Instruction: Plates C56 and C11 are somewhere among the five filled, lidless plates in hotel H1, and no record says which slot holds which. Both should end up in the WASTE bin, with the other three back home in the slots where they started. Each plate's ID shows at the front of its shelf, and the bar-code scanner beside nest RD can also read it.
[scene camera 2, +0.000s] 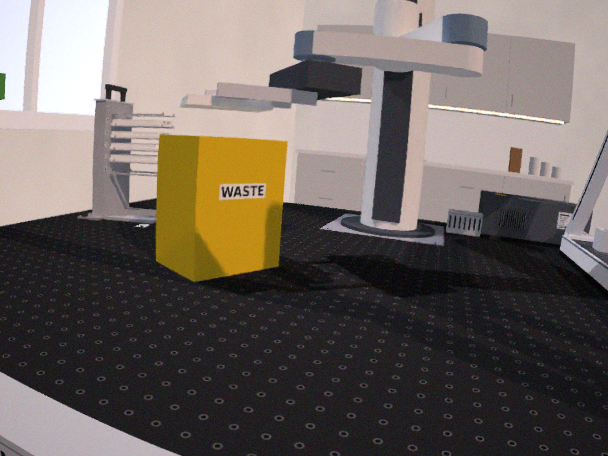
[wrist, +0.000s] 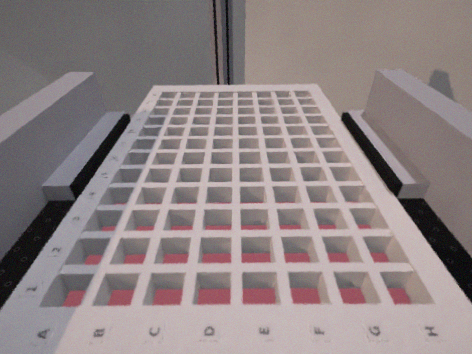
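Seen in the pictures: gripper, fingertip midpoint: (scene camera 2: 210, 92) (wrist: 235, 98); arm's base at its link origin: (scene camera 2: 387, 232).
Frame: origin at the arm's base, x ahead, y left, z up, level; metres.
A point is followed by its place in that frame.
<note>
A lidless white plate (scene camera 2: 197, 101) @[x 0.615, y -0.210, z 0.262 m] (wrist: 220, 165) @[x 0.549, y -0.190, z 0.271 m] with pink-red filling in its wells is level between the two fingers of my gripper (scene camera 2: 242, 96) (wrist: 235, 98) @[x 0.566, y -0.218, z 0.280 m]. The gripper is shut on it, pads against the long sides. The plate's ID does not show. In the scene view, plate and gripper appear above the top of the yellow WASTE bin (scene camera 2: 240, 165) @[x 0.583, y -0.151, z 0.174 m]; whether they are directly over it is unclear. The bin's inside is hidden. The hotel (scene camera 2: 102, 160) @[x 0.387, y -0.609, z 0.150 m] at the left holds several plates (scene camera 2: 142, 135) @[x 0.340, y -0.528, z 0.210 m]. Their IDs are not readable, and the bin hides part of the shelves. Nest RD and its scanner cannot be made out.
The arm's column (scene camera 2: 395, 150) @[x 0.077, y 0.007, z 0.215 m] stands behind and right of the bin on a light base plate. A small slotted grey rack (scene camera 2: 464, 223) @[x -0.045, y 0.202, z 0.043 m] and a dark box-like unit (scene camera 2: 520, 217) @[x -0.034, y 0.351, z 0.081 m] stand at the back right. A slanted frame (scene camera 2: 590, 185) @[x 0.086, y 0.491, z 0.193 m] rises at the right edge.
</note>
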